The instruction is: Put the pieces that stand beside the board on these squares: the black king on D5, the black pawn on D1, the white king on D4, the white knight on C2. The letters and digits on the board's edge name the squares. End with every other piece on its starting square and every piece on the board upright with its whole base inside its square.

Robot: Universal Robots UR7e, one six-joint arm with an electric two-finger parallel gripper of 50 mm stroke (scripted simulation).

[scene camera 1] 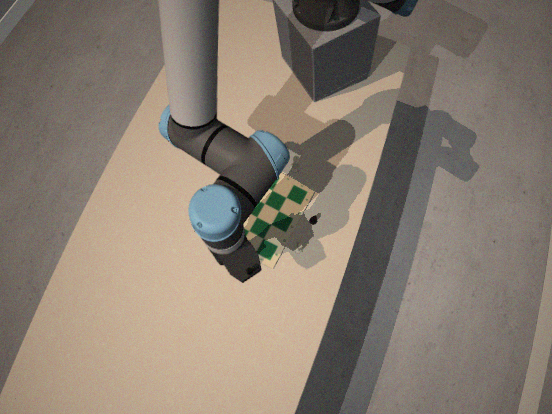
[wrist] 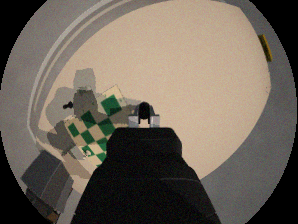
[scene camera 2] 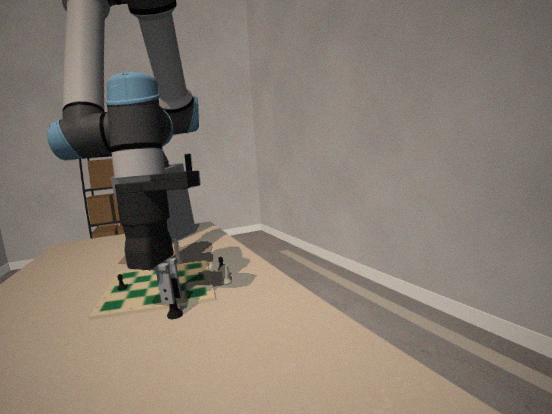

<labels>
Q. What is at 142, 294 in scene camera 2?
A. A board.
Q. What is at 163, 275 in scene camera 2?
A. My gripper.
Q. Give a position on a board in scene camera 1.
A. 269, 227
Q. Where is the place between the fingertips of my gripper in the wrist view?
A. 144, 111
</labels>
